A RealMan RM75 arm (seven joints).
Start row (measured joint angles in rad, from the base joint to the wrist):
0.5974 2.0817 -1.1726 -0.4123 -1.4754 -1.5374 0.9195
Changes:
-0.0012 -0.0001 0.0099 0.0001 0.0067 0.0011 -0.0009
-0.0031 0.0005 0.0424 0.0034 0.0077 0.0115 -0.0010
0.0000 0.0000 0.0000 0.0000 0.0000 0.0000 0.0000
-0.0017 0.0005 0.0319 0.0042 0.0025 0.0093 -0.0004
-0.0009 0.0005 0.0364 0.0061 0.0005 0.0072 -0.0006
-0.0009 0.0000 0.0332 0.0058 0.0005 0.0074 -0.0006
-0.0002 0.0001 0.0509 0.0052 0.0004 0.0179 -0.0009
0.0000 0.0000 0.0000 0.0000 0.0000 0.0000 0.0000
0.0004 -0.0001 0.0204 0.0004 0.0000 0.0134 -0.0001
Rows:
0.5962 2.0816 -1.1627 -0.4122 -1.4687 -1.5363 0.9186
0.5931 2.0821 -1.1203 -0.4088 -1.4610 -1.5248 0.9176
0.5931 2.0821 -1.1203 -0.4088 -1.4610 -1.5248 0.9176
0.5914 2.0826 -1.0884 -0.4046 -1.4585 -1.5155 0.9172
0.5905 2.0831 -1.0520 -0.3985 -1.4580 -1.5083 0.9166
0.5896 2.0831 -1.0188 -0.3927 -1.4575 -1.5009 0.9160
0.5894 2.0832 -0.9679 -0.3875 -1.4571 -1.4830 0.9151
0.5894 2.0832 -0.9679 -0.3875 -1.4571 -1.4830 0.9151
0.5898 2.0831 -0.9475 -0.3871 -1.4571 -1.4696 0.9150

